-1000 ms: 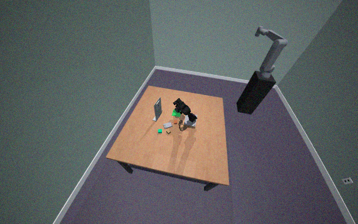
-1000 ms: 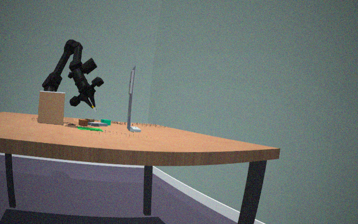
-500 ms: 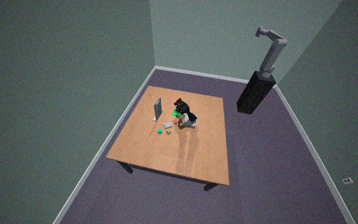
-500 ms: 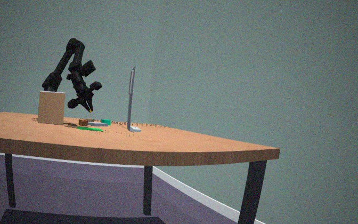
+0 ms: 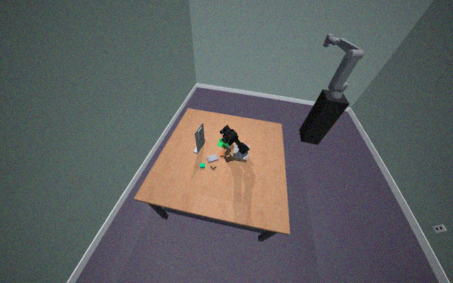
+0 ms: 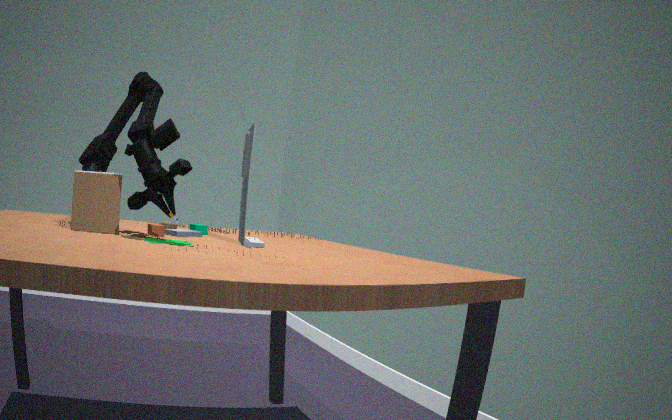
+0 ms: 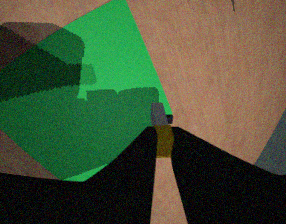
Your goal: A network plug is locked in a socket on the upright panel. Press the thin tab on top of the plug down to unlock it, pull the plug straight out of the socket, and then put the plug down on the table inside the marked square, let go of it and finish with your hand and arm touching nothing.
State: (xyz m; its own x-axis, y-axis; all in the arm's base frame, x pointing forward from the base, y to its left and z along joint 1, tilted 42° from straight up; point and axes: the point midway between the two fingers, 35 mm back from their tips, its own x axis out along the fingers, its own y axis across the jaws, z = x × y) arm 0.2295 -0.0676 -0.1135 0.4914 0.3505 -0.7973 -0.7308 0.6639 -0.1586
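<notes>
The green marked square is 6 cm below my gripper tip and 1 cm behind it. Round my gripper tip: flat grey block: 24 cm to the left, 6 cm ahead, 5 cm below; then yellow network plug: 1 cm ahead; then upright grey panel: 22 cm ahead, 14 cm to the left, 8 cm above.
</notes>
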